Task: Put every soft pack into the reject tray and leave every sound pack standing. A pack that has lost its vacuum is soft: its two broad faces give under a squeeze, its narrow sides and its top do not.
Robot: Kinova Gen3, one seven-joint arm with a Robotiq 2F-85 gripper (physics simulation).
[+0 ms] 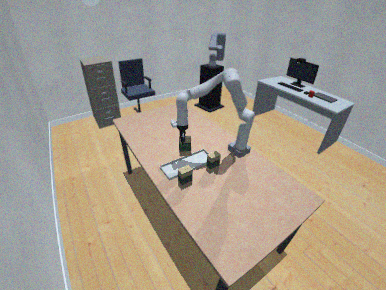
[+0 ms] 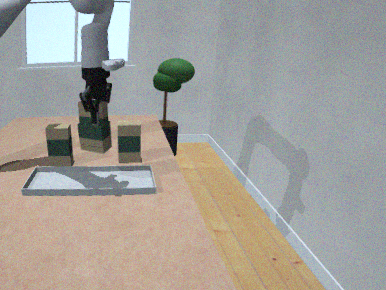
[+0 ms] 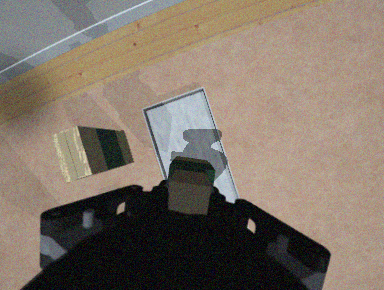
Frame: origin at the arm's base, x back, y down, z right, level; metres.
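Seen in the pictures: gripper, fingertip midpoint: (image 1: 182, 144) (image 2: 99, 122); arm's base at its link origin: (image 1: 240, 146).
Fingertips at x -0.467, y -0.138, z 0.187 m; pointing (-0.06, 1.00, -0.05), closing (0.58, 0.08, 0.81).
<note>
Offsets run from my fingertips to a thing's middle. Level surfaces: height alone.
My gripper (image 1: 183, 138) (image 2: 95, 119) (image 3: 189, 187) points down, shut on a tan pack with a dark green band @[dx +0.015, dy +0.011, dz -0.011 m] (image 1: 185, 146) (image 2: 94, 143) (image 3: 189, 200). The pack hangs upright, raised above the table. The gripper's shadow falls in the reject tray @[dx +0.040, dy +0.182, dz -0.017 m] (image 1: 171, 173) (image 2: 90, 191) (image 3: 182, 111), a shallow grey tray with no pack in it. A second pack @[dx -0.116, dy +0.123, dz -0.159 m] (image 1: 185, 177) (image 2: 129, 142) (image 3: 95, 152) stands upright beside the tray, nearer the table's long edge. A third pack @[dx +0.135, dy +0.123, dz -0.180 m] (image 1: 213, 161) (image 2: 60, 146) stands upright near the tray's robot-side end. Whether any face gives cannot be told.
The table @[dy +0.193 m] (image 1: 220, 215) (image 2: 125, 240) (image 3: 300, 100) carries the arm's base (image 1: 239, 149), close to the third pack. The arm reaches over the table from that side. A desk (image 1: 305, 95), an office chair (image 1: 138, 91) and a filing cabinet (image 1: 101, 95) stand away on the floor.
</note>
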